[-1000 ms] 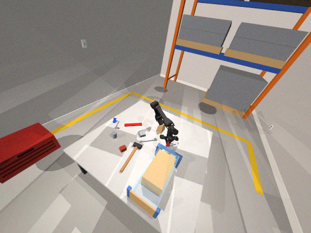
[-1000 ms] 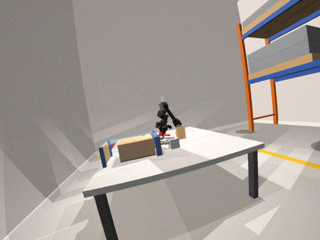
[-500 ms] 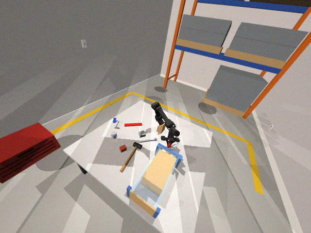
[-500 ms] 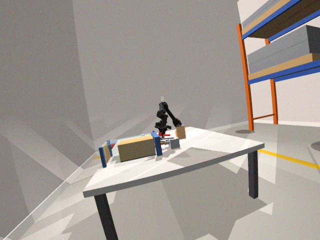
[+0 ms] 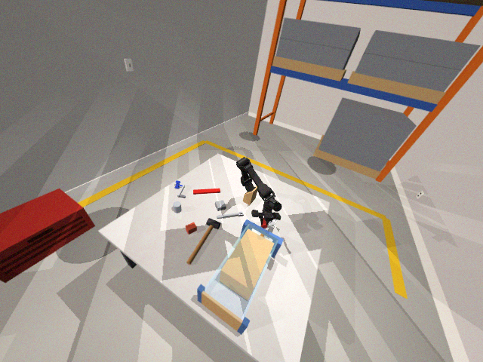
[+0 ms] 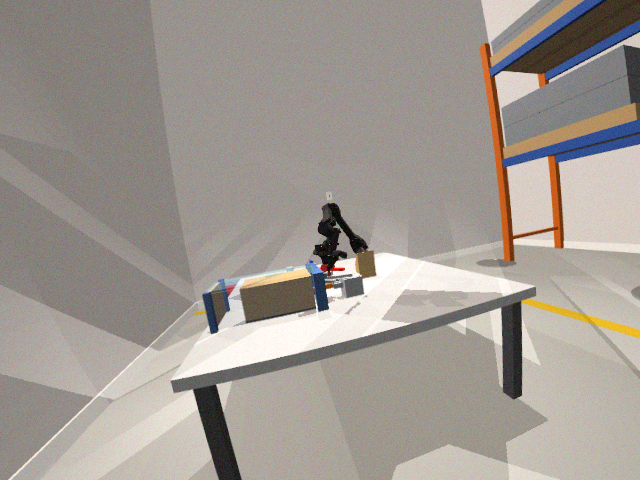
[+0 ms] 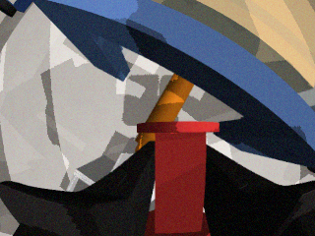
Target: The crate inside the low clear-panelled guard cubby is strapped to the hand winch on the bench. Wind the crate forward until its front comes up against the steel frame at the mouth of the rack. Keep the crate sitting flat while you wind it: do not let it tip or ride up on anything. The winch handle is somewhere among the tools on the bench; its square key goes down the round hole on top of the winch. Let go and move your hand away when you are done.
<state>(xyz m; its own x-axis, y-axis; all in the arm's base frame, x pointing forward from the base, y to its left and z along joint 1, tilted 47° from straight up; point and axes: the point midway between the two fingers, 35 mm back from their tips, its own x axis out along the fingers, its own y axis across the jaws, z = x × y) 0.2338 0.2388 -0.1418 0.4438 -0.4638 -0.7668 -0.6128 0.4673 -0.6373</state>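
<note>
Right now my gripper tip is 5 cm past the red-knobbed winch handle, 3 cm above it and 1 cm to the left of it. From my gripper tip the other things lie so: grey hand winch 13 cm behind, 10 cm below, 1 cm to the right; then red knob 1 cm to the right, 1 cm behind; then frame 5 cm ahead, 2 cm to the left, 2 cm below.
</note>
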